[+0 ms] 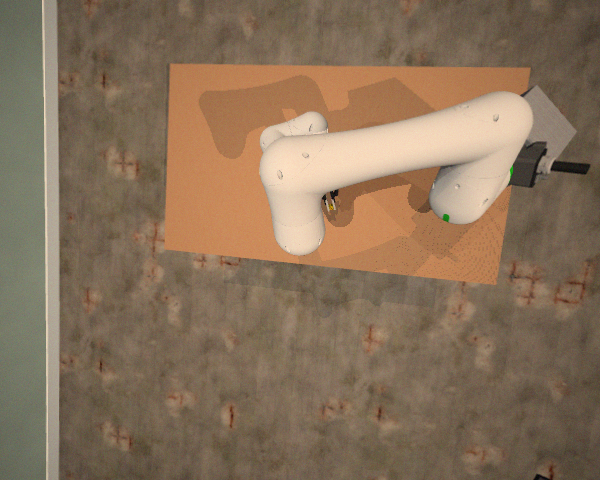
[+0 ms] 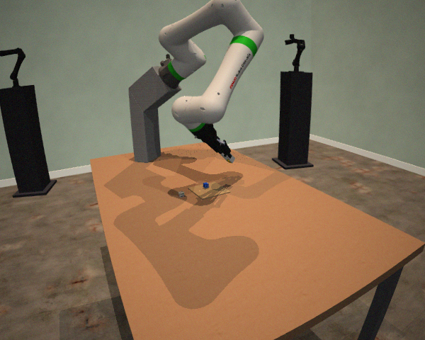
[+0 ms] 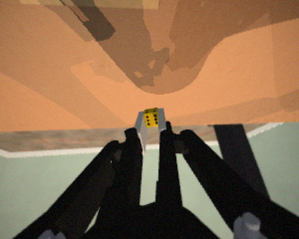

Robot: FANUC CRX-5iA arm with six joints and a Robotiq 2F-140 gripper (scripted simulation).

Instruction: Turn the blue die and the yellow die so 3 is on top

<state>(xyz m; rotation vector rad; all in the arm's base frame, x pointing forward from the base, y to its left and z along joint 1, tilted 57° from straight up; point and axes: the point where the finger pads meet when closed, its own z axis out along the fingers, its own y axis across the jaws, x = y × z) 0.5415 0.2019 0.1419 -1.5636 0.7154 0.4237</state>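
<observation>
The blue die is 12 cm to the right of my hand, 11 cm below it and 7 cm ahead of it. Round my hand: yellow die (2 cm below, 1 cm to the left, 1 cm behind); white die (24 cm to the right, 13 cm ahead, 11 cm below); tan mat (12 cm below, 11 cm to the right, 10 cm ahead).
</observation>
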